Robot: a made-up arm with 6 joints. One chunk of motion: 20 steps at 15 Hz.
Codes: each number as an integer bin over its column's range. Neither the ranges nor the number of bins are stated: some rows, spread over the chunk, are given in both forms.
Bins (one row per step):
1: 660 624 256 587 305 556
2: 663 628 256 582 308 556
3: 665 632 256 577 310 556
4: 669 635 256 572 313 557
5: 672 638 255 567 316 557
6: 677 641 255 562 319 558
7: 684 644 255 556 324 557
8: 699 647 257 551 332 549
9: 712 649 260 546 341 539
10: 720 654 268 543 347 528
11: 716 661 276 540 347 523
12: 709 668 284 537 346 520
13: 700 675 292 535 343 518
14: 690 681 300 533 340 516
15: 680 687 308 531 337 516
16: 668 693 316 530 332 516
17: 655 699 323 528 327 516
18: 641 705 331 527 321 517
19: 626 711 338 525 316 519
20: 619 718 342 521 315 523
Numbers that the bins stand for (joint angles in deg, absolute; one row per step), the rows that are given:
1: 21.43 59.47 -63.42 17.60 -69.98 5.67
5: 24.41 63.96 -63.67 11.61 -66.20 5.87
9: 34.32 67.50 -62.38 5.33 -57.61 2.33
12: 33.57 73.60 -56.19 2.63 -55.89 -1.41
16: 23.42 81.63 -47.93 0.54 -60.70 -2.20
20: 11.27 89.66 -41.22 -2.16 -66.54 -0.82
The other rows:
2: 22.18 60.75 -63.42 16.10 -68.95 5.67
3: 22.67 62.04 -63.42 14.61 -68.26 5.67
4: 23.66 63.00 -63.42 13.11 -67.23 5.87
6: 25.65 64.93 -63.67 10.12 -65.17 6.06
7: 27.38 65.89 -63.67 8.32 -63.45 5.87
8: 31.10 66.85 -63.16 6.82 -60.70 4.29
10: 36.30 69.10 -60.32 4.43 -55.55 0.16
11: 35.31 71.35 -58.25 3.53 -55.55 -0.82
13: 31.34 75.85 -54.13 2.03 -56.92 -1.81
14: 28.87 77.77 -52.06 1.43 -57.95 -2.20
15: 26.39 79.70 -50.00 0.84 -58.98 -2.20
17: 20.19 83.56 -46.12 -0.06 -62.42 -2.20
18: 16.73 85.48 -44.06 -0.36 -64.48 -2.00
19: 13.01 87.41 -42.25 -0.96 -66.20 -1.61

